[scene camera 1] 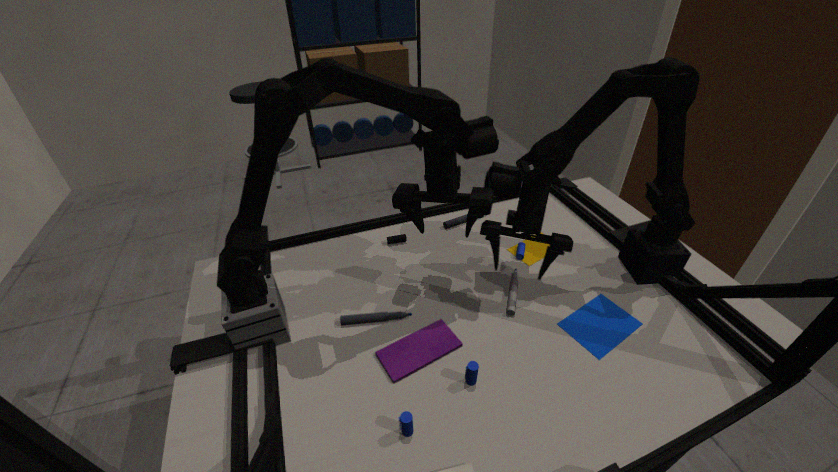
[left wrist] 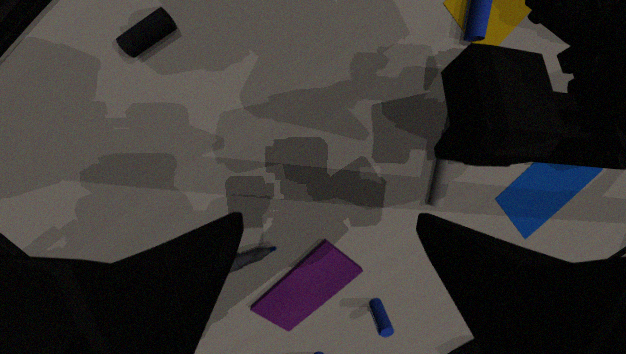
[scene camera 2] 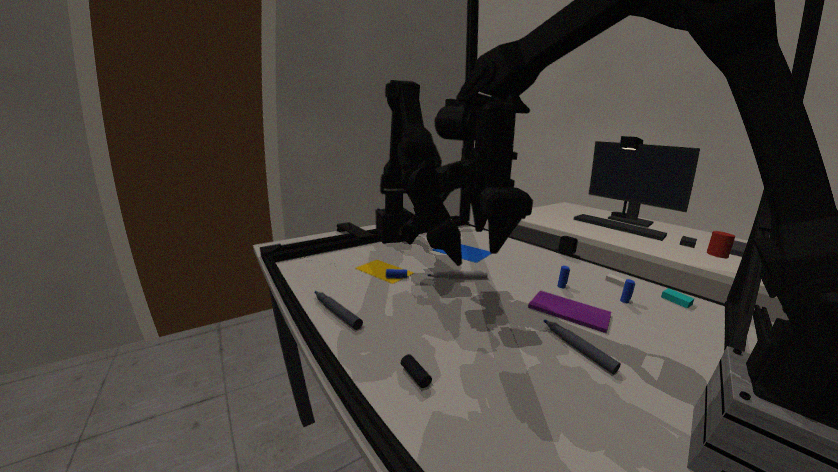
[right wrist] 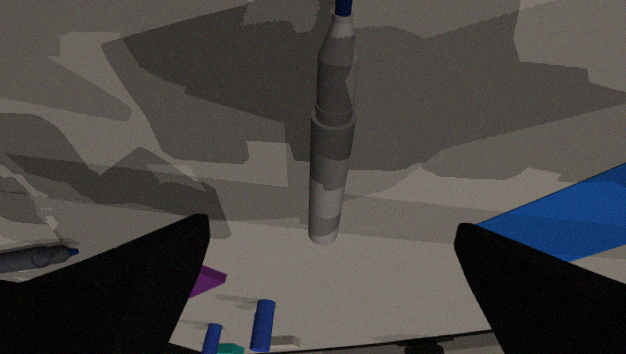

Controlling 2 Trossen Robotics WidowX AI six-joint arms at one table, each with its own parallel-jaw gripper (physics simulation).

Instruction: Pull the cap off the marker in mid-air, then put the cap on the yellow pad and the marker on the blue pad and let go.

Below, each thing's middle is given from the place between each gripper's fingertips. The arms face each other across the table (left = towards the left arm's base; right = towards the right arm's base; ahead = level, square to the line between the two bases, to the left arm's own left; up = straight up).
The blue pad (scene camera 1: 600, 325) is 130 mm behind my right hand, 140 mm to the right of it and 50 mm below it.
Right now the blue pad is 18 cm behind my left hand, 29 cm to the right of it and 14 cm below it.
